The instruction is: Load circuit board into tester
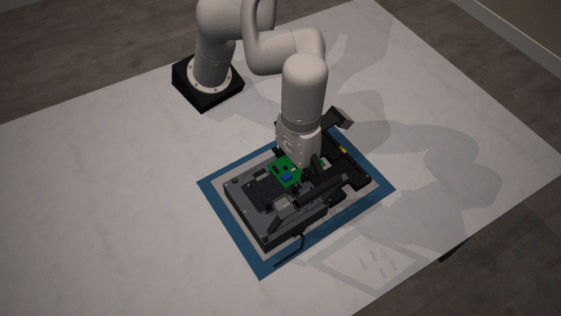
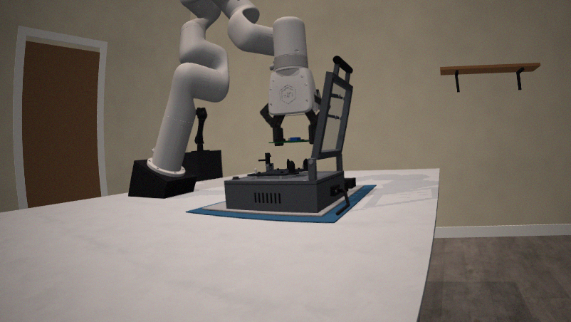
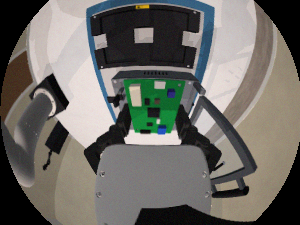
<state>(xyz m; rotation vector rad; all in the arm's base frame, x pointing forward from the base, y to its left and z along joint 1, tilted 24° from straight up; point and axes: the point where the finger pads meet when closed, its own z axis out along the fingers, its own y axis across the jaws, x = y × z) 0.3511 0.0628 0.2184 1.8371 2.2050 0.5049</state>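
The tester is 2 cm to the right of my hand, 2 cm below it and 2 cm ahead of it. The rest, counted from my hand: lid (12 cm ahead, 5 cm above, 3 cm to the right); pin plate (6 cm below, 5 cm to the right); green circuit board (right at my hand).
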